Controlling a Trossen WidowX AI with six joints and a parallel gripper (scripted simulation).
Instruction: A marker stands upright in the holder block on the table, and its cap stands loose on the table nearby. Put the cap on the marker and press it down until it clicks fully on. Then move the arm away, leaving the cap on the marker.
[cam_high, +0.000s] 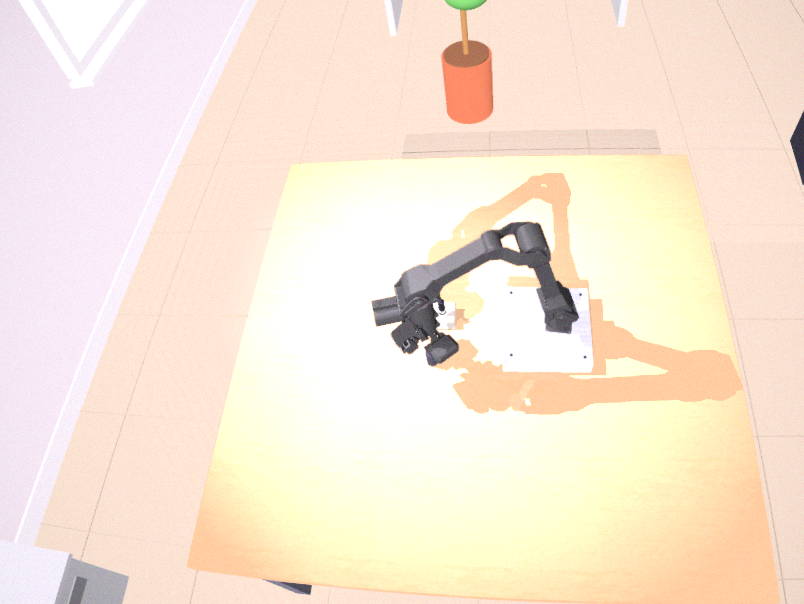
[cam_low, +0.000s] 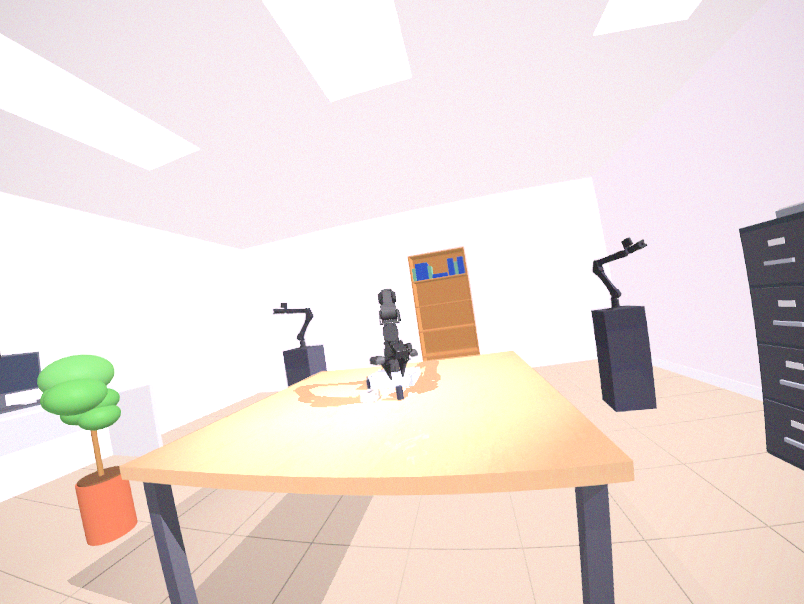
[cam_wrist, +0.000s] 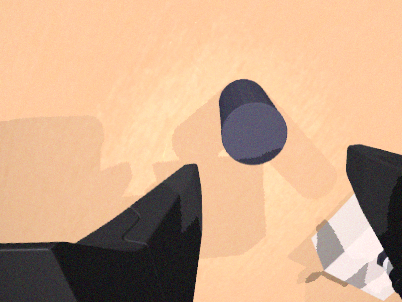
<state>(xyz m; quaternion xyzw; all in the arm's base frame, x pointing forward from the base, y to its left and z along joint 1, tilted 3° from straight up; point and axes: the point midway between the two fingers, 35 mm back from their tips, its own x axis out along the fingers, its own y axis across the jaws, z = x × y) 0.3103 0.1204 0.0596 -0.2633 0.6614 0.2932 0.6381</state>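
My gripper tip is now 60 mm above the marker cap.
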